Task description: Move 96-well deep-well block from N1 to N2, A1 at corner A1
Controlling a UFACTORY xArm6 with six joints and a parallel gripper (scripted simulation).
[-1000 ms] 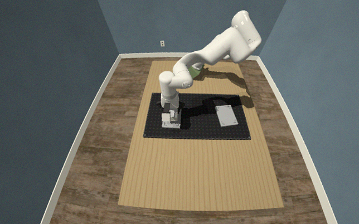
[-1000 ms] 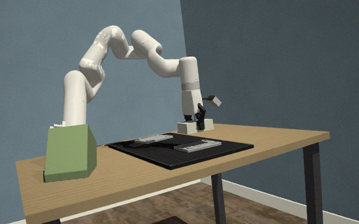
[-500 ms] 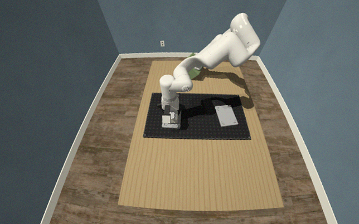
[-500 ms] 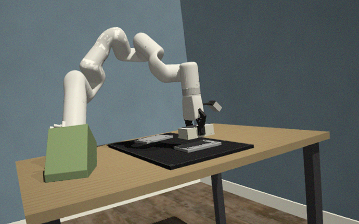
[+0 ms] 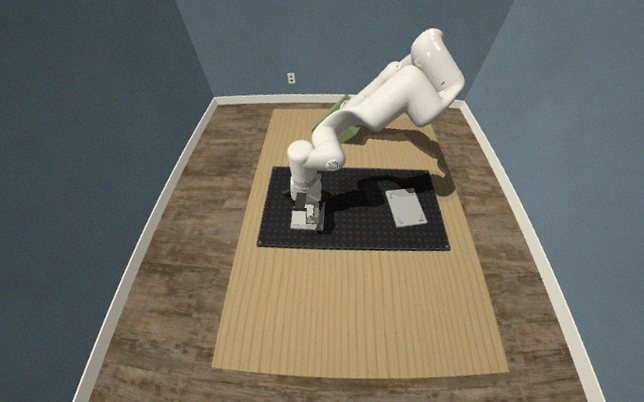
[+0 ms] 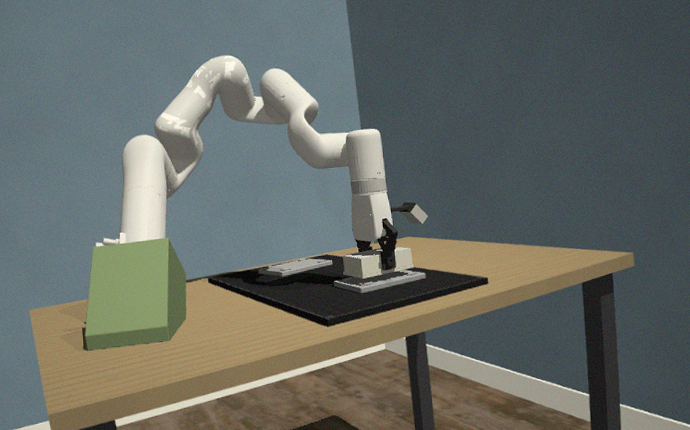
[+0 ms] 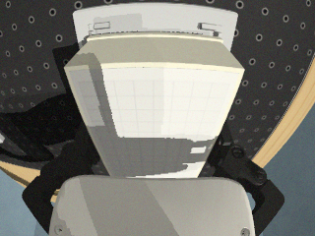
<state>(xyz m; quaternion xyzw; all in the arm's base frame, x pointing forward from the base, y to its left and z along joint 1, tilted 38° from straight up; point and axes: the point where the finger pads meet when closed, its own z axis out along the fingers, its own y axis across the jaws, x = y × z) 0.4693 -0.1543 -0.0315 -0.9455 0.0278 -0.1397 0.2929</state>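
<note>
The white deep-well block is right at my hand.
</note>
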